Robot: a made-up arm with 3 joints. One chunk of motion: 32 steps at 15 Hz.
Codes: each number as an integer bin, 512 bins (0 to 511) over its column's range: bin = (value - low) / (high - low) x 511, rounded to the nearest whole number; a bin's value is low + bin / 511 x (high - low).
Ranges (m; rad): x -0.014..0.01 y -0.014..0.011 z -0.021..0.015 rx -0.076..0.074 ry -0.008..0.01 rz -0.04..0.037
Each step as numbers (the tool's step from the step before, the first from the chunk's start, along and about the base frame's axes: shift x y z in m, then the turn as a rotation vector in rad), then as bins.
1 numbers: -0.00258 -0.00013 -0.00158 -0.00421 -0.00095 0.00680
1 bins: 243 284 276 245 200 311
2 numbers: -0.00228 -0.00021 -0.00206 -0.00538 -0.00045 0.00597
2 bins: 250 282 269 241 214 305
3 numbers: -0.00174 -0.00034 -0.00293 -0.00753 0.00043 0.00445
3 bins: 261 279 256 233 239 295
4 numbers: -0.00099 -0.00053 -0.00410 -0.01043 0.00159 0.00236
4 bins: 277 275 240 223 272 281
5 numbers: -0.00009 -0.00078 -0.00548 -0.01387 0.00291 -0.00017
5 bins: 296 270 220 212 310 264
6 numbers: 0.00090 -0.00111 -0.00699 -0.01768 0.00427 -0.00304
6 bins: 317 263 199 199 348 245
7 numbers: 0.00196 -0.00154 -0.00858 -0.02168 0.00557 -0.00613
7 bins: 340 255 176 185 385 225
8 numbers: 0.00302 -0.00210 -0.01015 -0.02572 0.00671 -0.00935
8 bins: 362 243 154 171 418 203
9 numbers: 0.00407 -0.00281 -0.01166 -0.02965 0.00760 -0.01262
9 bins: 385 229 133 158 443 182
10 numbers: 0.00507 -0.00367 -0.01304 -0.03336 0.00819 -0.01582
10 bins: 406 211 113 145 460 160
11 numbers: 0.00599 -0.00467 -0.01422 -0.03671 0.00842 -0.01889
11 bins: 426 191 96 134 466 140
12 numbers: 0.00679 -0.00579 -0.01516 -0.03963 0.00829 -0.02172
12 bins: 443 168 83 124 462 121
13 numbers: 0.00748 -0.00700 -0.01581 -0.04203 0.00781 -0.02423
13 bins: 457 143 74 116 449 105
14 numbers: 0.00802 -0.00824 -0.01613 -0.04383 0.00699 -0.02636
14 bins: 469 118 69 110 426 91
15 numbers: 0.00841 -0.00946 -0.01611 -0.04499 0.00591 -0.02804
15 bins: 477 93 69 106 395 79
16 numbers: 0.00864 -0.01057 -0.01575 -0.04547 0.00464 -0.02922
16 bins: 482 70 75 104 359 72
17 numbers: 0.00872 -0.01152 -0.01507 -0.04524 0.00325 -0.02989
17 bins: 484 51 84 105 319 67
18 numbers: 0.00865 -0.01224 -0.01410 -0.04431 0.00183 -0.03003
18 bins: 482 36 98 108 279 66
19 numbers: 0.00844 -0.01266 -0.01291 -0.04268 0.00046 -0.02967
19 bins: 478 27 115 114 240 69
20 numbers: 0.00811 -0.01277 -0.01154 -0.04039 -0.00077 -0.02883
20 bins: 471 25 134 121 205 74
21 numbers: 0.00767 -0.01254 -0.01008 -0.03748 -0.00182 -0.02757
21 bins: 461 30 155 131 175 82
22 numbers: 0.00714 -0.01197 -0.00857 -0.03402 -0.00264 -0.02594
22 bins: 450 41 176 143 152 93
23 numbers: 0.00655 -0.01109 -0.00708 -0.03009 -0.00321 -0.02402
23 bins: 438 59 198 156 136 106
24 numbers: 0.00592 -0.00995 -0.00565 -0.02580 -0.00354 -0.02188
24 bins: 424 83 218 171 127 120
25 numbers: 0.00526 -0.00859 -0.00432 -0.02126 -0.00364 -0.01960
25 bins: 410 111 237 186 124 135
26 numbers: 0.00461 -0.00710 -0.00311 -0.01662 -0.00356 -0.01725
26 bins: 396 141 254 202 126 151
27 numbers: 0.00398 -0.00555 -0.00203 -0.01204 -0.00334 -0.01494
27 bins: 383 173 269 218 132 166
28 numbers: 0.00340 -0.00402 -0.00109 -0.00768 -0.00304 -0.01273
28 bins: 370 204 283 233 141 181
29 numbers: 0.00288 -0.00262 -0.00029 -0.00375 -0.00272 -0.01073
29 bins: 359 233 294 246 150 194
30 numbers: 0.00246 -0.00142 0.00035 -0.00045 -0.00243 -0.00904
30 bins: 350 257 303 257 158 205
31 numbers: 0.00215 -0.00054 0.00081 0.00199 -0.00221 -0.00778
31 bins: 344 275 310 266 164 214
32 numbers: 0.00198 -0.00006 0.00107 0.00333 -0.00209 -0.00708
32 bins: 340 285 313 270 168 218
